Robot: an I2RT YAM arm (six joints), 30 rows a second.
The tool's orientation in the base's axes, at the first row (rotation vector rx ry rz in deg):
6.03, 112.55, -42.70
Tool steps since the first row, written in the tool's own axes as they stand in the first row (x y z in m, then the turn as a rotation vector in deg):
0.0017, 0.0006, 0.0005, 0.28, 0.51, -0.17
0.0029, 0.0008, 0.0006, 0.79, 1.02, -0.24
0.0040, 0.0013, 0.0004, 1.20, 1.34, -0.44
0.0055, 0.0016, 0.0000, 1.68, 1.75, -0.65
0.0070, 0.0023, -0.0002, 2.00, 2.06, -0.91
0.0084, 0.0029, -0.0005, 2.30, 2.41, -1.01
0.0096, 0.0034, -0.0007, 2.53, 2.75, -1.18
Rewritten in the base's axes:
-0.0002, -0.0002, -0.0018, -0.08, 0.44, -0.41
-0.0007, -0.0004, -0.0030, -0.20, 0.77, -1.04
-0.0012, -0.0001, -0.0040, -0.44, 1.04, -1.47
-0.0022, 0.0000, -0.0053, -0.70, 1.37, -1.99
-0.0028, 0.0003, -0.0068, -0.94, 1.69, -2.31
-0.0035, 0.0006, -0.0081, -1.04, 1.95, -2.69
-0.0041, 0.0009, -0.0093, -1.16, 2.26, -2.98

